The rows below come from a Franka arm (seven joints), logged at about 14 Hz.
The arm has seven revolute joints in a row. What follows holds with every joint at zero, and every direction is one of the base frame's. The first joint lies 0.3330 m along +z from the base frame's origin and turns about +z. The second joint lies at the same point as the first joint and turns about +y. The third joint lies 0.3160 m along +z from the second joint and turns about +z. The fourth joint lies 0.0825 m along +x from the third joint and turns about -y. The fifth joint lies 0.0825 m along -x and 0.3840 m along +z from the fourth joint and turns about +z. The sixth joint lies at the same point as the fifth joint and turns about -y. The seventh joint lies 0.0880 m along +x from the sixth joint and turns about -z. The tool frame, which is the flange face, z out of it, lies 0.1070 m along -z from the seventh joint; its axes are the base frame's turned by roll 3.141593, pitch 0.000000 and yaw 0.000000 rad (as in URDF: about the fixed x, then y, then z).
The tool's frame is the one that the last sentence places.
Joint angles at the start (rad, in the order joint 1, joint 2, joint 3, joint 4, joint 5, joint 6, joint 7): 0.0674 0.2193 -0.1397 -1.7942 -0.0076 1.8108 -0.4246
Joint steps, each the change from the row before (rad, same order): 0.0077 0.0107 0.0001 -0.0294 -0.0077 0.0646 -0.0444; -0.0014 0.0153 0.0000 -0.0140 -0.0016 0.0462 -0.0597; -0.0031 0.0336 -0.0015 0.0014 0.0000 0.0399 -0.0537; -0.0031 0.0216 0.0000 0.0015 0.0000 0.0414 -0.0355; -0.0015 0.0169 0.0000 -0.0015 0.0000 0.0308 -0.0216; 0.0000 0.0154 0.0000 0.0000 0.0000 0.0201 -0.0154; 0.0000 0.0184 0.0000 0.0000 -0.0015 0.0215 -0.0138; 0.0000 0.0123 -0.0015 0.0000 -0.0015 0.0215 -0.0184
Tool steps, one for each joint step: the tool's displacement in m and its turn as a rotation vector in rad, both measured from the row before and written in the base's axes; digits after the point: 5 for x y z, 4 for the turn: 0.00244 0.00381 -0.01516 -0.0012 -0.0226 0.0565; 0.00315 -0.00104 -0.01215 0.0059 -0.0145 0.0599; 0.00639 -0.00274 -0.01668 0.0034 -0.0055 0.0505; 0.00581 -0.00196 -0.00943 0.0011 -0.0196 0.0343; 0.00352 -0.00098 -0.00870 -0.0001 -0.0113 0.0216; 0.00254 -0.00003 -0.00794 -0.0004 -0.0039 0.0165; 0.00257 -0.00012 -0.00970 -0.0021 -0.0022 0.0159; 0.00238 -0.00099 -0.00592 -0.0018 -0.0080 0.0191
